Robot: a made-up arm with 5 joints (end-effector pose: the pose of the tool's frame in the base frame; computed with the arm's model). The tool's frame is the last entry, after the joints.
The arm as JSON. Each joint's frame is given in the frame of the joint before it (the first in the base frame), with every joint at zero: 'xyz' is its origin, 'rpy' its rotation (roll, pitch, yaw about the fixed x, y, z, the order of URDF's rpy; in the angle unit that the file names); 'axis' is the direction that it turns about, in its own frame. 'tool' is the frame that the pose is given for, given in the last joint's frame.
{
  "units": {
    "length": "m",
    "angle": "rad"
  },
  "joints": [
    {
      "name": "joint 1",
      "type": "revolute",
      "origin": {
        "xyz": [
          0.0,
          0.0,
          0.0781
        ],
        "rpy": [
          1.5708,
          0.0,
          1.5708
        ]
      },
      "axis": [
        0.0,
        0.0,
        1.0
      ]
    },
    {
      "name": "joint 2",
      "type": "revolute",
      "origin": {
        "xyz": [
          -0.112,
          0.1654,
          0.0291
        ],
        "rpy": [
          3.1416,
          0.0,
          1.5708
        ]
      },
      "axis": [
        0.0,
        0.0,
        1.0
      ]
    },
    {
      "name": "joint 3",
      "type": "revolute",
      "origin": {
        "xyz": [
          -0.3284,
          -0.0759,
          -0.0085
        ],
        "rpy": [
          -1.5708,
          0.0,
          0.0
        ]
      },
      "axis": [
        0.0,
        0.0,
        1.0
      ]
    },
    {
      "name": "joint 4",
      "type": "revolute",
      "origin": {
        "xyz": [
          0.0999,
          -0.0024,
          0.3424
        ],
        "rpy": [
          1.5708,
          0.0,
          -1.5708
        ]
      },
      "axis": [
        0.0,
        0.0,
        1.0
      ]
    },
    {
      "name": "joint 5",
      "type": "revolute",
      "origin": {
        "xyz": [
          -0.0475,
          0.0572,
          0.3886
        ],
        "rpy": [
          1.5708,
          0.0,
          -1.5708
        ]
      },
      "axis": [
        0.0,
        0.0,
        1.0
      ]
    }
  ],
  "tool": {
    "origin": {
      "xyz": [
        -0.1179,
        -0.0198,
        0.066
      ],
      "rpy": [
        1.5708,
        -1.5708,
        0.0
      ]
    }
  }
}
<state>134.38 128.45 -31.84 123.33 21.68</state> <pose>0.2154 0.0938 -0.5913 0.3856 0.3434 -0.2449 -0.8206</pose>
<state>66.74 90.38 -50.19 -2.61 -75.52</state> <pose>0.4112 -0.0516 -0.5703 0.5797 -0.6955 -0.3903 -0.1669</pose>
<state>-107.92 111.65 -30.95 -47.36 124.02</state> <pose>0.2213 0.2243 0.6957 0.5138 -0.7256 0.2971 -0.3482</pose>
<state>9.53 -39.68 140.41 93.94 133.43</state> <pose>-0.0632 0.0629 0.2554 0.6823 0.2469 0.3103 -0.6142</pose>
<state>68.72 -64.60 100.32 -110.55 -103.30</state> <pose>-0.3479 -0.3162 0.4078 0.1890 0.7041 -0.6710 0.1354</pose>
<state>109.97 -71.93 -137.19 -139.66 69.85</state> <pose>0.2568 -0.4065 0.2050 0.6344 0.6141 -0.4635 -0.0748</pose>
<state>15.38 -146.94 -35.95 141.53 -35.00</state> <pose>0.2466 -0.0340 0.7969 0.1221 -0.4101 -0.9032 -0.0347</pose>
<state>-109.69 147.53 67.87 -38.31 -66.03</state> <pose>-0.3183 0.5698 0.6577 0.6860 0.4209 -0.2195 0.5514</pose>
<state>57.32 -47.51 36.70 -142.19 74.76</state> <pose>-0.1716 0.0996 0.4436 0.2967 -0.3086 0.1344 -0.8937</pose>
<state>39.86 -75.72 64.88 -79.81 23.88</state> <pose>-0.2223 -0.0975 0.6286 0.0985 -0.7265 0.1019 -0.6724</pose>
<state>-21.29 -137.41 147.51 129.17 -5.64</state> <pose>-0.1660 0.0388 0.3883 0.7809 -0.3958 0.4213 0.2370</pose>
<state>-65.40 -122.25 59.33 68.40 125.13</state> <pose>-0.1302 0.5587 0.1321 0.2657 0.7234 0.0647 -0.6340</pose>
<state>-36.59 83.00 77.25 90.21 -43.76</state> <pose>-0.2757 -0.5504 0.4199 0.3577 0.6096 -0.0075 0.7074</pose>
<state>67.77 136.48 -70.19 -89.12 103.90</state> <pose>0.2025 -0.4290 -0.4620 0.6777 -0.2083 0.5465 0.4458</pose>
